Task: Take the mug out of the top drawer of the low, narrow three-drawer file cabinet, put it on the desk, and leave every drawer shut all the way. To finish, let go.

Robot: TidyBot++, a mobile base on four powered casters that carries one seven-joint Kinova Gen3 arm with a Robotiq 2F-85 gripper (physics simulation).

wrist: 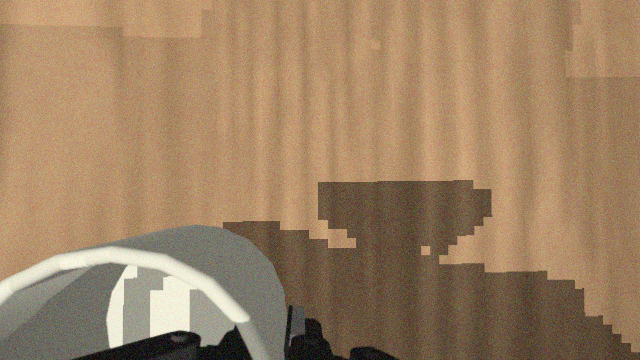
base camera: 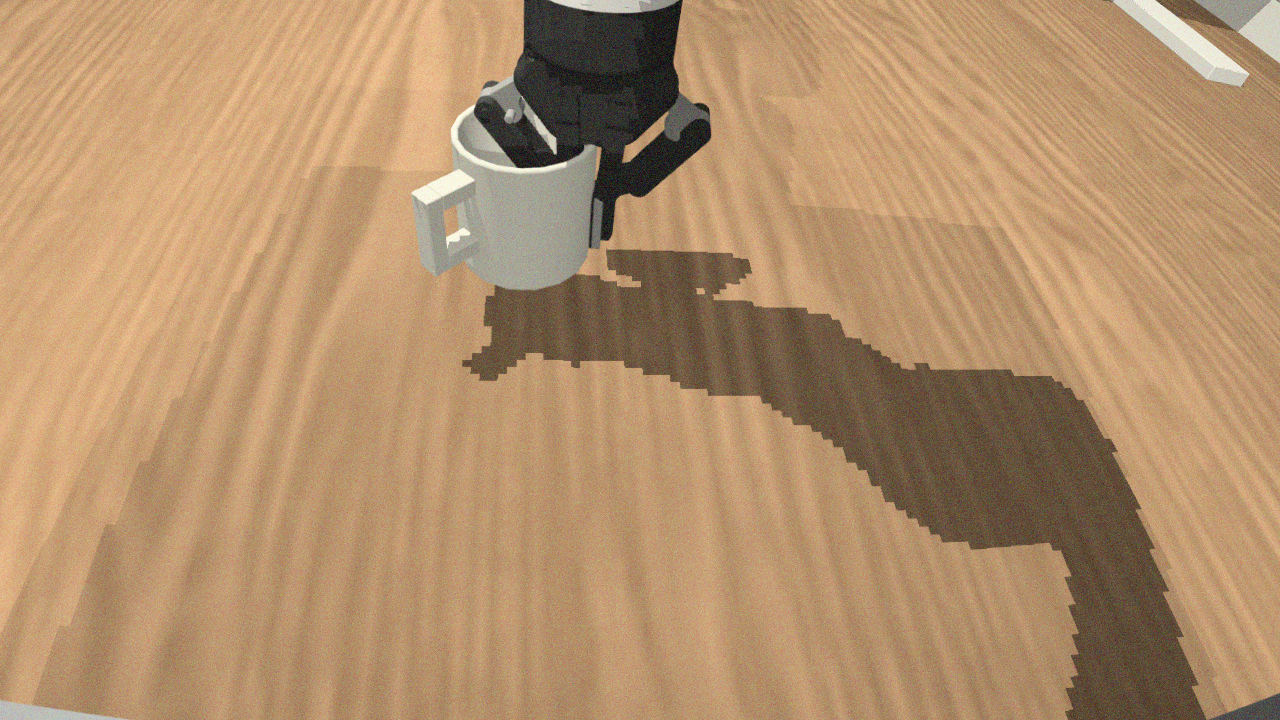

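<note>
The white mug is upright, with its handle toward the left in the base camera view. My gripper is shut on the mug's side wall, one finger inside the mug and the other outside against its right side. The inner fingertip is hidden by the mug. The mug hangs over a wood-grained surface, with its shadow close by its bottom. The exact gap under it is hard to tell. The file cabinet and its drawers do not show in either view.
A white bar lies at the far upper right in the base camera view, with a pale block beyond it. A dark shadow of the arm runs across the wood-grained surface toward the lower right.
</note>
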